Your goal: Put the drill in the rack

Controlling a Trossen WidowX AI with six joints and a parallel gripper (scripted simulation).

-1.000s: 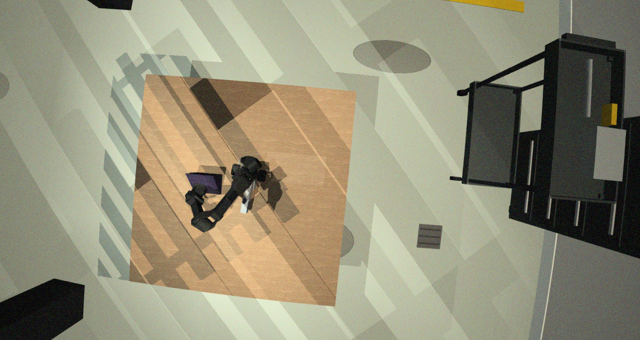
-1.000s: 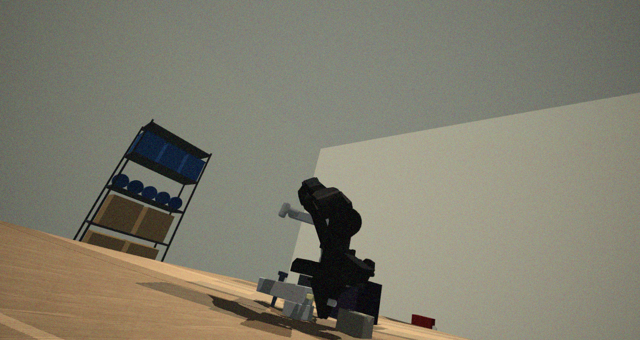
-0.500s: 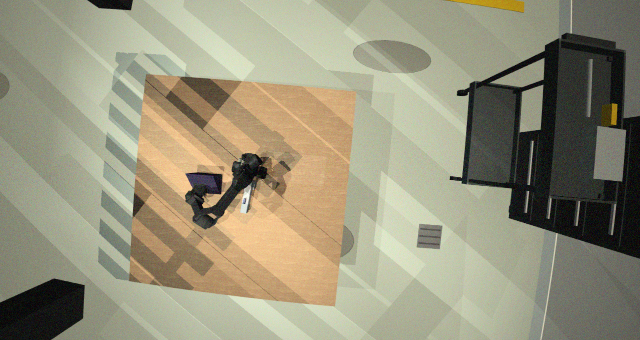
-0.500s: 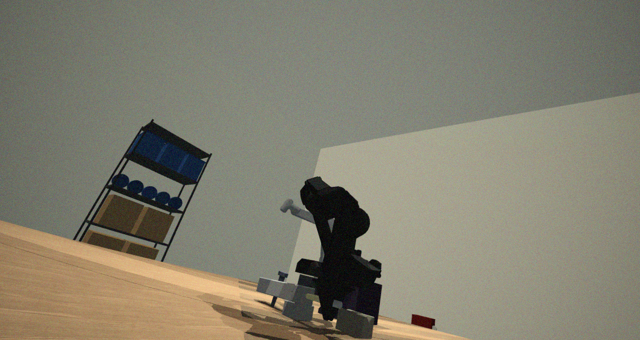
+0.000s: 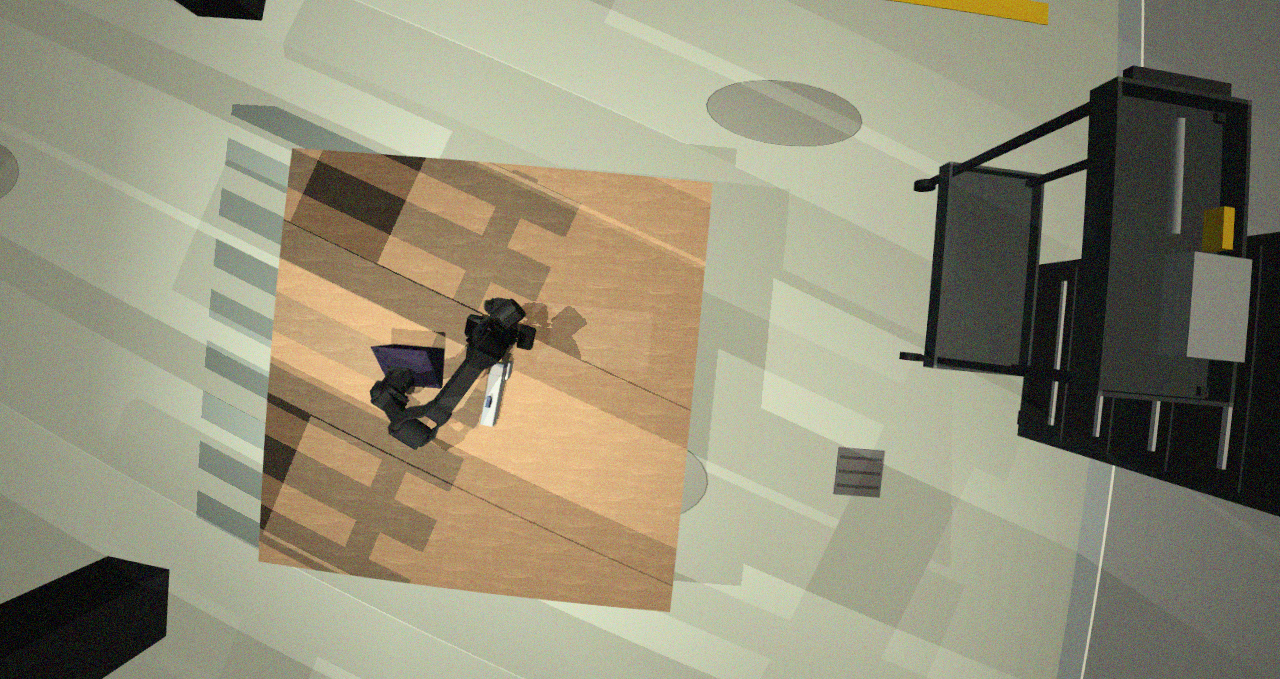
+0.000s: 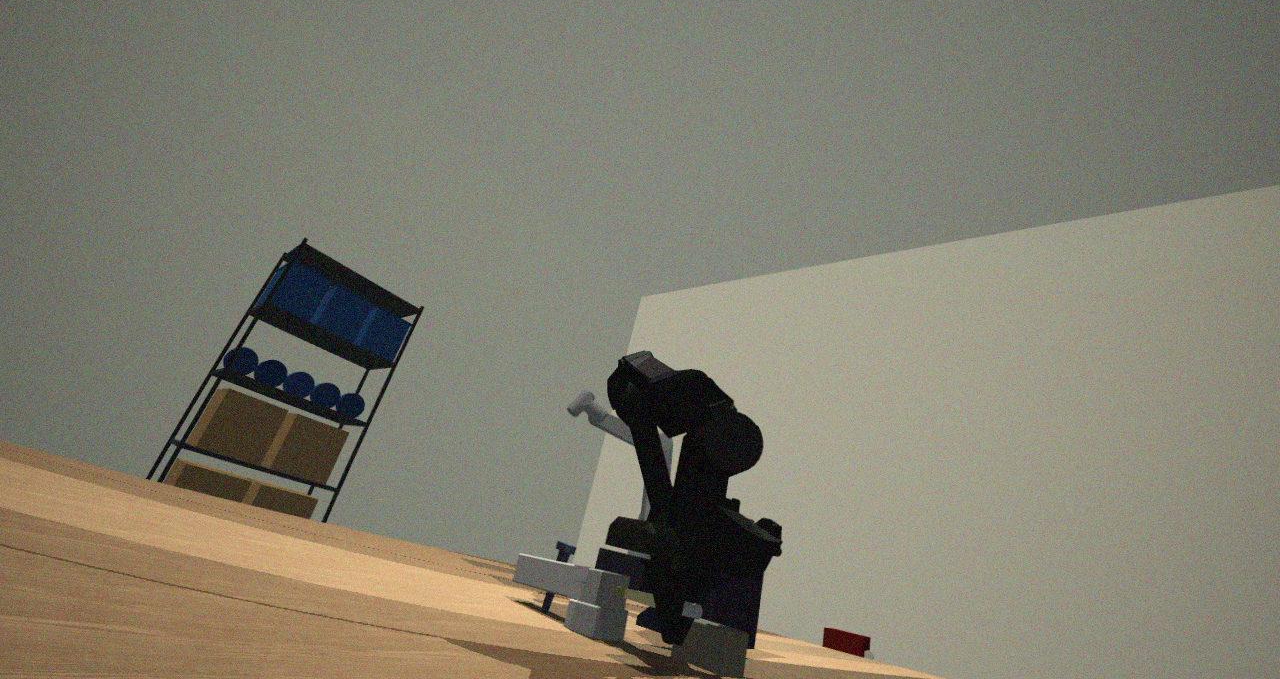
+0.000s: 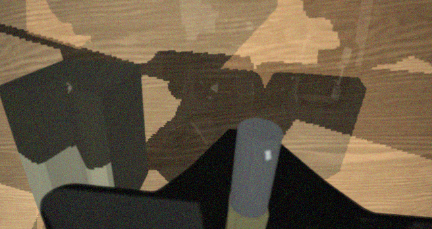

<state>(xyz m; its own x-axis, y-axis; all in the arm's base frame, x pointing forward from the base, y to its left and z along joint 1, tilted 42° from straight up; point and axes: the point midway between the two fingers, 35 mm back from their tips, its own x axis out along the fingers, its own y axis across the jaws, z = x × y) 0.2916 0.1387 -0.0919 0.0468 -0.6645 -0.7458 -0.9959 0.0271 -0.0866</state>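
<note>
Now: the drill 40 mm to the right of my gripper tip and 30 mm above it. Round my gripper tip: key 20 mm behind, 200 mm to the right, 30 mm above; housing 10 mm behind, 170 mm to the right, 20 mm above; rack 80 mm behind.
</note>
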